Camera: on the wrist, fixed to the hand. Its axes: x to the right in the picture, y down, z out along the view.
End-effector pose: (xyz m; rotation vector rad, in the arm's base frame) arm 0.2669 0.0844 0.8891 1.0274 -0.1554 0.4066
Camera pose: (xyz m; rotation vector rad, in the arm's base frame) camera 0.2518 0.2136 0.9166 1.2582 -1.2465 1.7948
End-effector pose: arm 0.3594 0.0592 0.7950 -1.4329 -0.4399 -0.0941
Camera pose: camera 0.4357 -0.0168 0.7170 -0.9624 0.5089 1.4343
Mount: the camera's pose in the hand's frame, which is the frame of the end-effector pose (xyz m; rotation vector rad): 0.0278 0.0862 -0.0973 0.4841 -0.3131 1.6107
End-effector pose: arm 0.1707 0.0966 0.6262 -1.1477 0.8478 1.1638
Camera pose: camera 0.0985 0.0092 0.5567 0.3748 1.7279 2.1021
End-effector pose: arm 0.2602 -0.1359 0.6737 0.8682 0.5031 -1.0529
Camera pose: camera 0.3536 -0.0525 0.6292 1.1172 -0.7289 0.2405
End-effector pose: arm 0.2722 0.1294 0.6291 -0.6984 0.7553 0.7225
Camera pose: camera 0.1856 0.1116 0.5299 0.6456 1.0689 1.9302
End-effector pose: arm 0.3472 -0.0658 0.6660 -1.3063 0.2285 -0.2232
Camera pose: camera 0.3484 -0.1426 0.5575 -0.3717 0.8129 1.2090
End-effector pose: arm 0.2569 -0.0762 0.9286 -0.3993 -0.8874 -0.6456
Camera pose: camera 0.3841 -0.0773 0.8899 -0.6242 -0.7029 1.1129
